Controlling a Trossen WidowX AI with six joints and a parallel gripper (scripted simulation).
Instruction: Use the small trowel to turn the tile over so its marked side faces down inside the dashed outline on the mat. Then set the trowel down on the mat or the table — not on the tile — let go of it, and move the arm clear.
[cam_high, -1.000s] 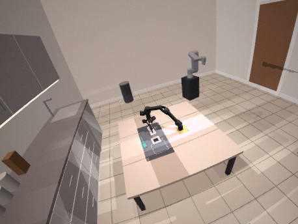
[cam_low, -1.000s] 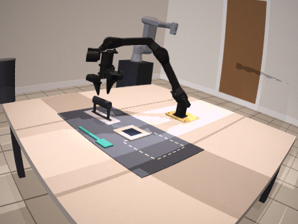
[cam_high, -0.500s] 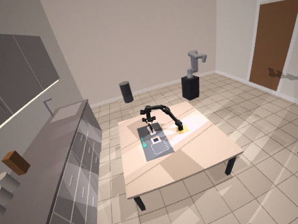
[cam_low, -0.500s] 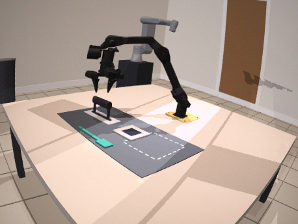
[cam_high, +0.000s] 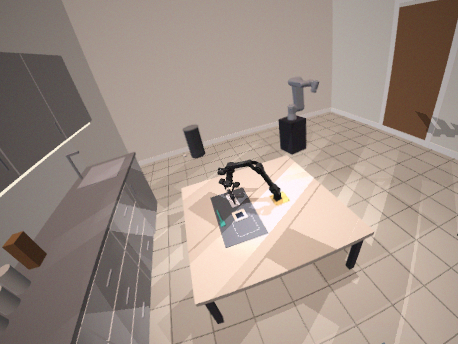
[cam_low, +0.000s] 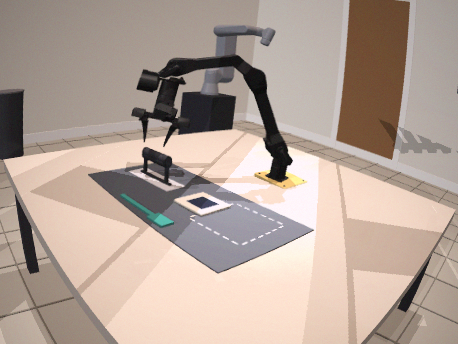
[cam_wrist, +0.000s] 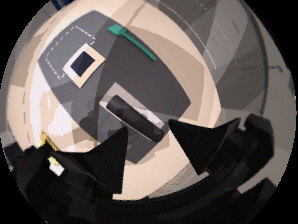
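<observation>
My gripper tip is now 5 cm short of the dark grey mat, 18 cm to the right of it and 13 cm above it. Round my gripper tip: tile (3 cm ahead, 23 cm to the left, 11 cm below); then flat green tool (19 cm ahead, 18 cm to the left, 11 cm below).
</observation>
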